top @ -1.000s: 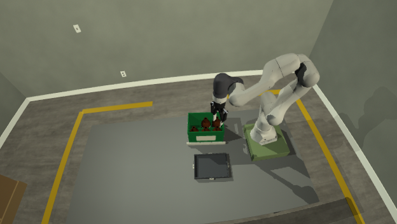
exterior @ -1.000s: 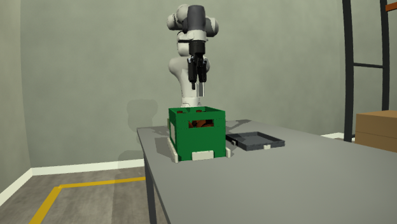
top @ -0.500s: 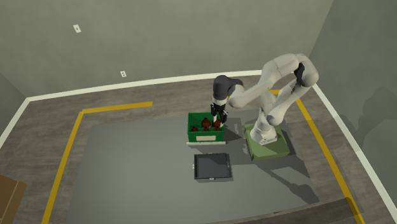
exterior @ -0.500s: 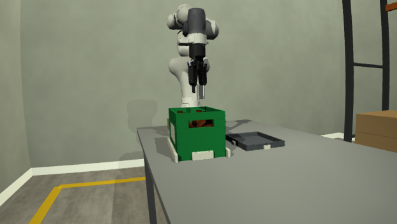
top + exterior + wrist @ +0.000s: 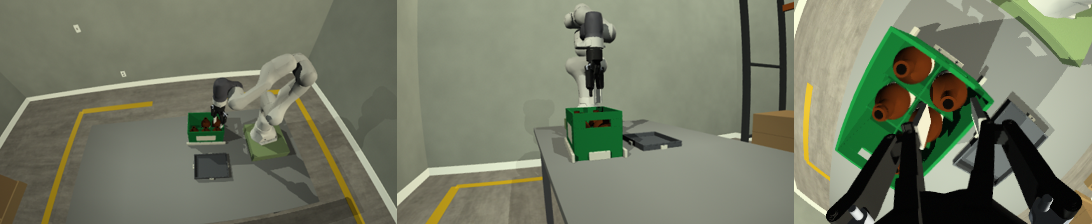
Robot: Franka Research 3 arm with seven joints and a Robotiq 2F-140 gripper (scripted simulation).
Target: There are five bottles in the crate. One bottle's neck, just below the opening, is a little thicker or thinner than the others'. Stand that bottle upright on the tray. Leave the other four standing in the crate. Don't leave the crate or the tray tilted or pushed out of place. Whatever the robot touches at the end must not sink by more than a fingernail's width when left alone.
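Now: hand 14 cm above the green crate, 9 cm short of it and 5 cm to the left of it. From my hand the other things lie so: dark grey tray (24 cm to the left, 21 cm below, 8 cm ahead).
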